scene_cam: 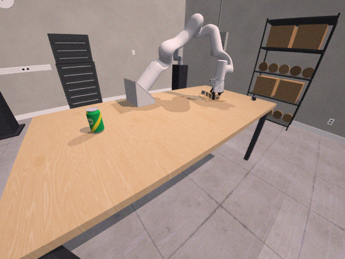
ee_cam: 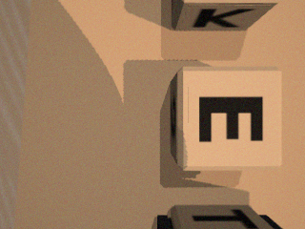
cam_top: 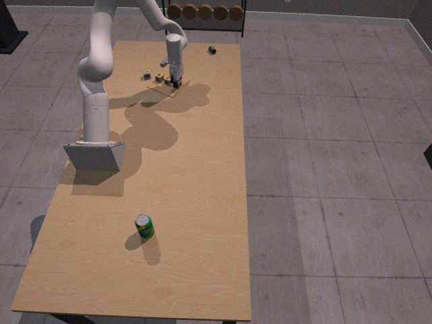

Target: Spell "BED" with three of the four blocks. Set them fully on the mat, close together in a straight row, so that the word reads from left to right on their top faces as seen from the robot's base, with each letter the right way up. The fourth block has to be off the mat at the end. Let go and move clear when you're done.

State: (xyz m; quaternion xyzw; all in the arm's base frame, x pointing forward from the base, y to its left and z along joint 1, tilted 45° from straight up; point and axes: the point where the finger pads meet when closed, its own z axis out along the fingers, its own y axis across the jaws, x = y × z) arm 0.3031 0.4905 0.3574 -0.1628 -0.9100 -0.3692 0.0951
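Right now the wooden letter block is right at my hand. The rest, counted from my hand: green can 10 mm ahead, 990 mm to the right, 30 mm above; then tan mat 60 mm behind, 20 mm to the left, 30 mm below; then small dark object 180 mm ahead, 420 mm to the left, 10 mm below.
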